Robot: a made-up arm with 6 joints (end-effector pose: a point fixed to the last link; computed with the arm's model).
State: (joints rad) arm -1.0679 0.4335 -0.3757 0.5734 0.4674 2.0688
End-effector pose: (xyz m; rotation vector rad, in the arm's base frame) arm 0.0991 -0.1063 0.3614 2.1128 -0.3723 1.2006
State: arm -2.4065 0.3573 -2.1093 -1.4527 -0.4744 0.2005
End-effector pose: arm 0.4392 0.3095 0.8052 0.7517 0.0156 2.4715
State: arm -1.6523 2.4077 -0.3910 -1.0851 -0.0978 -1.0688
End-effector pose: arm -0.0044 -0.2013 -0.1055 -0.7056 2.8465 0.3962
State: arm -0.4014 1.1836 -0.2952 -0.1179 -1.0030 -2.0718
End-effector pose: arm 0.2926 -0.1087 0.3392 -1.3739 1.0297 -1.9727
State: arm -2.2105 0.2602 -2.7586 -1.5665 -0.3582 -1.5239
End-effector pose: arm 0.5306 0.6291 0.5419 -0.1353 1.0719 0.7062
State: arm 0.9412 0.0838 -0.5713 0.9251 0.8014 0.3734
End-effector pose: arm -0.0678 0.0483 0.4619 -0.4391 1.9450 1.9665
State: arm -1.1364 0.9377 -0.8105 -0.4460 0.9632 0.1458
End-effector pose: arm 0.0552 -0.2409 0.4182 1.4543 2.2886 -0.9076
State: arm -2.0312 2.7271 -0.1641 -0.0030 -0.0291 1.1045
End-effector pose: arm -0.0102 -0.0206 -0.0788 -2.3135 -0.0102 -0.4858
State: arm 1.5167 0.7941 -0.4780 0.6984 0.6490 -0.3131
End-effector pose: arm -0.0452 0.2100 0.3368 -1.7344 2.0289 1.2331
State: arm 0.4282 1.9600 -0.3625 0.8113 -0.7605 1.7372
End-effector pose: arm 0.3353 0.0740 0.0467 2.1513 1.1803 0.6942
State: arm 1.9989 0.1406 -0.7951 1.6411 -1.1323 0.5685
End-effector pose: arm 0.1610 -0.0391 0.5624 -1.4718 -0.8971 -2.1297
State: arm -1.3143 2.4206 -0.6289 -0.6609 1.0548 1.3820
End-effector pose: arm -0.0187 -0.2333 -0.0428 -1.6756 -1.0925 0.3878
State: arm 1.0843 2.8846 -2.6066 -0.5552 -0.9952 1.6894
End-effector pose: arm 0.3502 0.7984 0.2458 -0.4150 1.1743 2.4056
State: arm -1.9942 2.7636 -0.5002 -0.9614 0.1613 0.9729
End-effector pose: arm -0.0716 -0.1113 -0.1778 -2.1349 -1.4262 -0.6869
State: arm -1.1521 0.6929 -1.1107 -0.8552 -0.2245 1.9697
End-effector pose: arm 0.0761 -0.1124 0.7414 0.7655 0.5247 0.0542
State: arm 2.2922 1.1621 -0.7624 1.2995 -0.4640 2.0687
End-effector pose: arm -0.1979 0.3186 0.4421 -1.1815 -1.3748 -0.8595
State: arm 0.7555 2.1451 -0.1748 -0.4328 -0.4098 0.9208
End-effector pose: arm 0.1277 0.1531 -0.0340 0.3701 -3.0587 -0.2664
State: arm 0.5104 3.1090 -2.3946 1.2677 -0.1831 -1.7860
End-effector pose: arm 0.7478 0.3905 -0.1591 -0.9670 1.9082 -0.1945
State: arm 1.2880 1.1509 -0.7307 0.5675 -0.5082 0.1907
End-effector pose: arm 0.1404 0.3487 0.4713 -0.2408 1.6195 1.3916
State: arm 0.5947 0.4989 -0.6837 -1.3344 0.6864 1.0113
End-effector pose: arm 0.1481 -0.0078 0.5295 -0.1026 1.5065 -0.2229
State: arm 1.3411 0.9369 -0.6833 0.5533 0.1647 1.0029
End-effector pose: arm 0.0559 0.2952 0.4388 0.1802 2.4659 1.8084
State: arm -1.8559 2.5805 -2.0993 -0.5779 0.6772 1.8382
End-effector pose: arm -0.2721 -0.7516 0.0954 2.5801 -0.2436 -0.6311
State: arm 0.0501 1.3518 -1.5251 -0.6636 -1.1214 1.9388
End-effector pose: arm 0.3365 0.0970 0.7991 -0.2469 0.6926 1.6811
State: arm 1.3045 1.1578 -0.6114 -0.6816 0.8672 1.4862
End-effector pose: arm 0.1381 0.2416 0.2960 -0.2606 2.5233 0.1713
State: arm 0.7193 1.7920 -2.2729 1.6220 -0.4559 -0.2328
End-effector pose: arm 0.4504 0.3107 0.8239 0.8274 0.9297 1.6455
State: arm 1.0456 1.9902 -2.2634 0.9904 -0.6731 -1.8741
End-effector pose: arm 0.3827 0.5110 0.7425 -0.3938 0.8470 -0.1776
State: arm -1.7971 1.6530 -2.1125 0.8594 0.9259 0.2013
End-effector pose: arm -0.0255 -0.5018 0.7471 1.4605 0.8843 -0.1694
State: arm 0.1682 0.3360 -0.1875 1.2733 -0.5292 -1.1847
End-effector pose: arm 0.1288 -0.0484 0.3584 0.3194 1.4439 -0.1952
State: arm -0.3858 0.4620 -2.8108 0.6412 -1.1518 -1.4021
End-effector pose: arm -0.7264 0.2100 0.5485 1.0135 -1.6018 -0.4692
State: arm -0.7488 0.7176 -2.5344 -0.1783 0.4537 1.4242
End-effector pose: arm -0.3035 0.2666 0.9334 0.1395 -0.0046 0.5095
